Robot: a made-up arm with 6 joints. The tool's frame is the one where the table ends. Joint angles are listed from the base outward.
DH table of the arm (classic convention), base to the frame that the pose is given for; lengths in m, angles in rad. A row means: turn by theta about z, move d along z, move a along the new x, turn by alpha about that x. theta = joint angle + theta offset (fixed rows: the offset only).
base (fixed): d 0  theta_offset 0.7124  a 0.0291  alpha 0
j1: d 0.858  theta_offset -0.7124  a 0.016  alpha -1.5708
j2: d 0  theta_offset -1.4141  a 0.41  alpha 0
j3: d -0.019  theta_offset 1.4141  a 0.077  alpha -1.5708
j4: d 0.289  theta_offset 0  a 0.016  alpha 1.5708
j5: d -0.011  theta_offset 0  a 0.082  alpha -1.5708
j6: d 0  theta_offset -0.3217  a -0.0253  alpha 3.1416
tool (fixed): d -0.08  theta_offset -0.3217  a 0  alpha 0
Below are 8 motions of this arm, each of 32 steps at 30 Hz.
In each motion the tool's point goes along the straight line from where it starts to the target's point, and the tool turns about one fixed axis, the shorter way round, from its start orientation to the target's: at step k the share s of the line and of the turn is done. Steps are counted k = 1, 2, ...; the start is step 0. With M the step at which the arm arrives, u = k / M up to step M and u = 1 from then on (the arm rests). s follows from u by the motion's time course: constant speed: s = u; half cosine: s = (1 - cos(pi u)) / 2; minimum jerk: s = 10 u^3 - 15 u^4 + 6 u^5.
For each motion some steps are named. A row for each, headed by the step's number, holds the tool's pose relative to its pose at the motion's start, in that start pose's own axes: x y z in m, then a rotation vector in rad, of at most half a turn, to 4 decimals.
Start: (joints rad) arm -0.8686 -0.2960 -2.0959 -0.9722 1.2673 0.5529
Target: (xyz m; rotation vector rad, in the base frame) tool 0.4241 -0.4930 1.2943 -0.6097 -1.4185 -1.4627
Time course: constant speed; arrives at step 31
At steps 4, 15, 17, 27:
4: -0.0276 0.0538 -0.0390 0.0606 0.0195 -0.0571
15: -0.1035 0.2018 -0.1464 0.2271 0.0733 -0.2140
17: -0.1173 0.2287 -0.1659 0.2573 0.0831 -0.2425
27: -0.1863 0.3632 -0.2635 0.4087 0.1319 -0.3851

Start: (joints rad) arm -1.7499 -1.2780 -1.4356 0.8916 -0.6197 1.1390
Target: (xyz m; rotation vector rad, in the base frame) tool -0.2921 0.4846 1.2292 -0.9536 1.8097 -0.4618
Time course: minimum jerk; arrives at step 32
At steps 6, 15, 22, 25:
6: 0.0144 0.0074 0.0006 0.0097 -0.0327 -0.0336
15: 0.1303 0.0667 0.0054 0.0878 -0.2959 -0.3046
22: 0.2419 0.1238 0.0100 0.1630 -0.5495 -0.5657
25: 0.2734 0.1399 0.0113 0.1842 -0.6210 -0.6393

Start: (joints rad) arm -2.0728 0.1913 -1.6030 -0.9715 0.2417 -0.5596
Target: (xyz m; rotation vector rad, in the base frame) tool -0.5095 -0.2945 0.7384 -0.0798 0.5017 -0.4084
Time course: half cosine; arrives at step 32
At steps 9, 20, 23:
9: -0.0591 0.0995 -0.0381 0.1830 0.0342 0.0927
20: -0.2235 0.3764 -0.1441 0.6923 0.1293 0.3506
23: -0.2642 0.4449 -0.1703 0.8183 0.1528 0.4144

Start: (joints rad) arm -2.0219 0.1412 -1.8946 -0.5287 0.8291 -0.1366
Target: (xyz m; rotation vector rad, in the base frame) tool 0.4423 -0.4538 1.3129 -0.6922 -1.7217 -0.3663
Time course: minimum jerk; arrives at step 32
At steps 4, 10, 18, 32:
4: 0.0010 0.0089 0.0062 0.0230 -0.0206 -0.0029
10: 0.0115 0.1003 0.0698 0.2583 -0.2305 -0.0328
18: 0.0395 0.3431 0.2389 0.8839 -0.7887 -0.1123
32: 0.0641 0.5570 0.3879 1.4350 -1.2805 -0.1823

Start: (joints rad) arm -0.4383 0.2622 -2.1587 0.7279 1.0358 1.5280
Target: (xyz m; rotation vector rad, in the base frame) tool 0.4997 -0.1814 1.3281 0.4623 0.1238 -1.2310
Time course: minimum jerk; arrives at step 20
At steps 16, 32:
16: 0.0390 -0.0770 -0.0442 -0.8528 0.0223 0.5170
32: 0.0414 -0.0817 -0.0469 -0.9053 0.0236 0.5488

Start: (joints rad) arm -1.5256 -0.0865 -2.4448 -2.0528 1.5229 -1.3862
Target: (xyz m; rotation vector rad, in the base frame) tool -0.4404 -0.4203 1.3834 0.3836 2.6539 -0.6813
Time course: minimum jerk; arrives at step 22
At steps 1, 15, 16, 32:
1: 0.0004 0.0002 -0.0002 -0.0002 0.0007 0.0007
15: 0.4119 0.1418 -0.1626 -0.1480 0.6936 0.6735
16: 0.4419 0.1521 -0.1744 -0.1588 0.7440 0.7225
32: 0.5073 0.1746 -0.2002 -0.1823 0.8541 0.8294

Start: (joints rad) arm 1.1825 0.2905 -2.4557 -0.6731 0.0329 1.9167
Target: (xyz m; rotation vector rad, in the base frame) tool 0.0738 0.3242 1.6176 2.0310 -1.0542 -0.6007
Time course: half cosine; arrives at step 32
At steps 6, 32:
6: 0.0020 0.0098 0.0056 0.0013 -0.0433 -0.0023
32: 0.0242 0.1157 0.0666 0.0157 -0.5135 -0.0268

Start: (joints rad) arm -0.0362 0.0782 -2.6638 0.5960 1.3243 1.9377
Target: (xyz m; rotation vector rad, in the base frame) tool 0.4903 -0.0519 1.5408 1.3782 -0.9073 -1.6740
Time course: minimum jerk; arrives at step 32
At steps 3, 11, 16, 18, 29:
3: 0.0011 0.0005 -0.0010 0.0026 -0.0034 0.0007
11: 0.0358 0.0158 -0.0310 0.0826 -0.1068 0.0216
16: 0.0795 0.0350 -0.0687 0.1832 -0.2368 0.0479
18: 0.0979 0.0432 -0.0846 0.2257 -0.2917 0.0590
29: 0.1578 0.0696 -0.1364 0.3638 -0.4702 0.0952

